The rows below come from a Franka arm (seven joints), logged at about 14 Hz.
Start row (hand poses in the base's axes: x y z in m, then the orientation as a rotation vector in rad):
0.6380 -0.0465 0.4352 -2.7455 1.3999 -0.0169
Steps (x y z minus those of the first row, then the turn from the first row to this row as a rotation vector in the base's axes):
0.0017 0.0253 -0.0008 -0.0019 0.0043 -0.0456
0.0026 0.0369 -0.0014 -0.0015 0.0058 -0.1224
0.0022 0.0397 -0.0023 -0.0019 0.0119 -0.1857
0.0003 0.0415 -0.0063 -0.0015 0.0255 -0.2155
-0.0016 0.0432 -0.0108 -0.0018 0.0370 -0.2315
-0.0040 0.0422 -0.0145 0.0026 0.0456 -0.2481
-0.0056 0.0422 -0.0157 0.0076 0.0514 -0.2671
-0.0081 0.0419 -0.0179 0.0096 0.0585 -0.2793
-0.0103 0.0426 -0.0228 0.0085 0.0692 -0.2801
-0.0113 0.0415 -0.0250 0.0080 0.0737 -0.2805
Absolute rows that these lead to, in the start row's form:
0.6397 -0.0212 0.4344 -2.7163 1.4641 -0.0144
0.6406 -0.0096 0.4338 -2.6588 1.5678 -0.0156
0.6402 -0.0068 0.4329 -2.6108 1.6532 -0.0104
0.6383 -0.0050 0.4289 -2.5907 1.6957 0.0072
0.6364 -0.0033 0.4244 -2.5814 1.7197 0.0221
0.6340 -0.0043 0.4207 -2.5668 1.7415 0.0363
0.6324 -0.0043 0.4195 -2.5485 1.7651 0.0469
0.6299 -0.0046 0.4173 -2.5386 1.7816 0.0575
0.6277 -0.0039 0.4124 -2.5422 1.7861 0.0716
0.6267 -0.0050 0.4102 -2.5437 1.7881 0.0775

